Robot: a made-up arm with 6 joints. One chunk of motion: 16 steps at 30 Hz.
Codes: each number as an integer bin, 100 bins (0 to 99) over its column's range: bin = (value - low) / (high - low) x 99, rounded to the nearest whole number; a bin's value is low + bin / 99 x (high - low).
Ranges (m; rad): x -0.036..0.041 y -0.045..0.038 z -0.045..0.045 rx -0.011..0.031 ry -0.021..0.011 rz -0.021..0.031
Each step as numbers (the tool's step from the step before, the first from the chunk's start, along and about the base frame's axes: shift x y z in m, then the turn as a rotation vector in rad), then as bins.
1 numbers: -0.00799 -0.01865 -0.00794 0.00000 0.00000 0.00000
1 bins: 36 31 41 26 65 40
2 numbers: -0.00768 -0.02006 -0.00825 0.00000 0.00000 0.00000
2 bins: 36 30 40 26 65 40
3 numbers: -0.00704 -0.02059 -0.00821 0.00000 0.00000 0.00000
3 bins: 37 29 40 26 65 40
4 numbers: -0.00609 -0.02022 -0.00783 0.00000 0.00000 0.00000
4 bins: 38 30 41 26 65 40
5 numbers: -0.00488 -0.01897 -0.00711 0.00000 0.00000 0.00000
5 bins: 40 31 42 26 65 40
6 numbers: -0.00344 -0.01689 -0.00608 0.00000 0.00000 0.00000
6 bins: 42 34 43 26 65 40
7 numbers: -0.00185 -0.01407 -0.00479 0.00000 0.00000 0.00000
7 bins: 44 37 44 26 65 40
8 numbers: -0.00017 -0.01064 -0.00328 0.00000 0.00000 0.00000
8 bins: 46 41 46 26 65 40
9 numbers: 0.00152 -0.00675 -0.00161 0.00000 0.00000 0.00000
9 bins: 48 46 48 26 65 40
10 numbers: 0.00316 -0.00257 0.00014 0.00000 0.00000 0.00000
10 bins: 50 51 50 26 65 40
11 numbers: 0.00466 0.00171 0.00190 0.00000 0.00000 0.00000
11 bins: 52 56 52 26 65 40
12 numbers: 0.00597 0.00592 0.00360 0.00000 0.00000 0.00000
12 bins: 54 61 53 26 65 40
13 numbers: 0.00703 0.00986 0.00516 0.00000 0.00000 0.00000
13 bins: 55 65 55 26 65 40
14 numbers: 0.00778 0.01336 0.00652 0.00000 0.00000 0.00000
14 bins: 56 70 57 26 65 40
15 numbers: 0.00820 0.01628 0.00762 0.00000 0.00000 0.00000
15 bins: 57 73 58 26 65 40
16 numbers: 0.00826 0.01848 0.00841 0.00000 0.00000 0.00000
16 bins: 57 76 59 26 65 40
